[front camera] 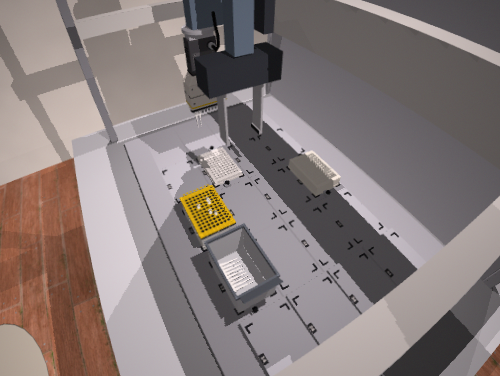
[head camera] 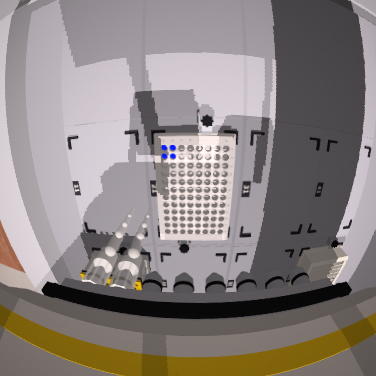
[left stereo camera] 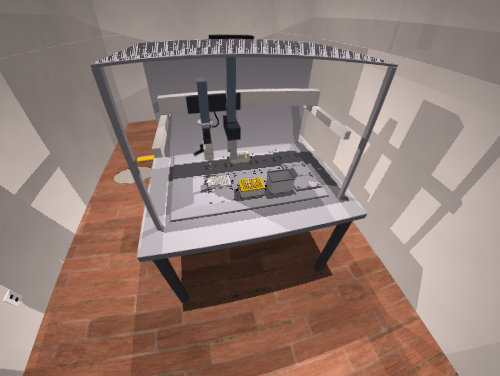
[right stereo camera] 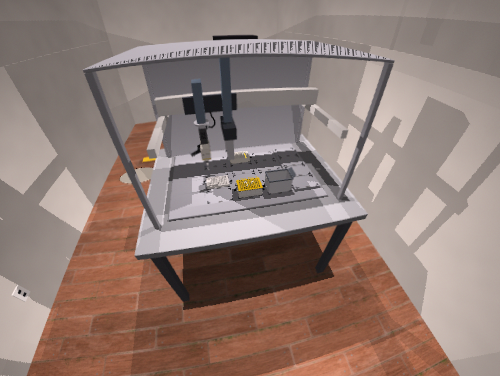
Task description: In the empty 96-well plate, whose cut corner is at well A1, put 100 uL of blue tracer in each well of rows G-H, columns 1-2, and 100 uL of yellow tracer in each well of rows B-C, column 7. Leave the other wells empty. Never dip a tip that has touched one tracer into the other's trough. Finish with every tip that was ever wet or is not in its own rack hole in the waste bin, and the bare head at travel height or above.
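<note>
The white 96-well plate (front camera: 220,166) (head camera: 231,192) lies on the deck. In the head view, four wells (head camera: 168,152) at its upper left corner are blue; its other wells show no colour. The pipetting head (front camera: 201,97) is raised behind the plate. It carries two tips (front camera: 199,120) (head camera: 131,250) on its two leftmost channels in the head view; they look clear, without visible blue. The other channels are bare. The plate gripper (front camera: 241,136) hangs open and empty beside the head. The trough block (front camera: 312,175) (head camera: 320,261) stands at the right, with yellow visible in the left stereo view.
The yellow tip rack (front camera: 207,212) (left stereo camera: 251,185) (right stereo camera: 249,185) stands beside the plate, with a few pale tips near its middle. The grey waste bin (front camera: 259,291) (left stereo camera: 281,186) (right stereo camera: 279,186) stands beyond the rack; pale ribbed shapes show inside it.
</note>
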